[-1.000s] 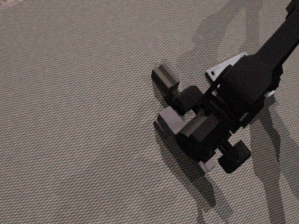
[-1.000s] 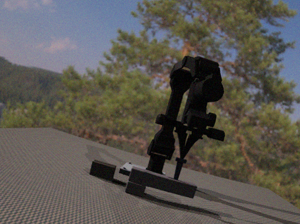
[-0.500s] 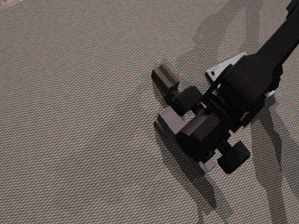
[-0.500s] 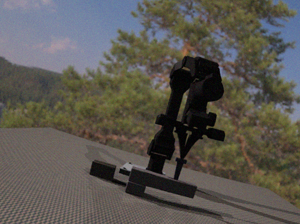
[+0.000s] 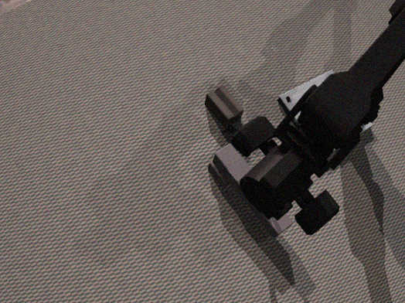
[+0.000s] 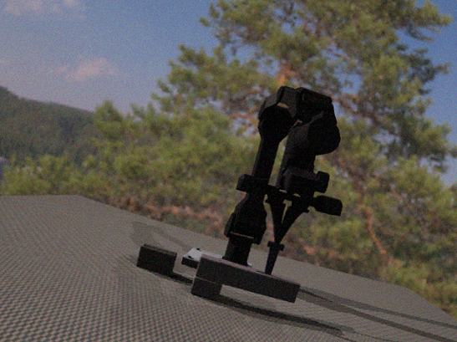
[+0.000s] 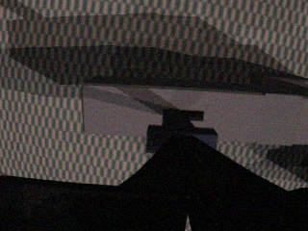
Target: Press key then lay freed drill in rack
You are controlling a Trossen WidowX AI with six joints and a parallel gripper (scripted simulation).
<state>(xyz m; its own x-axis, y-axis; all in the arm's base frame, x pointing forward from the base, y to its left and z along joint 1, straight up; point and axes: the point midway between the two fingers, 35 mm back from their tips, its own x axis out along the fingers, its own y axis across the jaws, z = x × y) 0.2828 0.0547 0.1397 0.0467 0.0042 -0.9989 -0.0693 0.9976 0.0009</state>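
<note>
My gripper tip is now 3 cm above the dark key. Also, from my gripper tip: dark grey block (4 cm to the right, 8 cm below); then yellow drill (6 cm to the right, 8 cm below).
</note>
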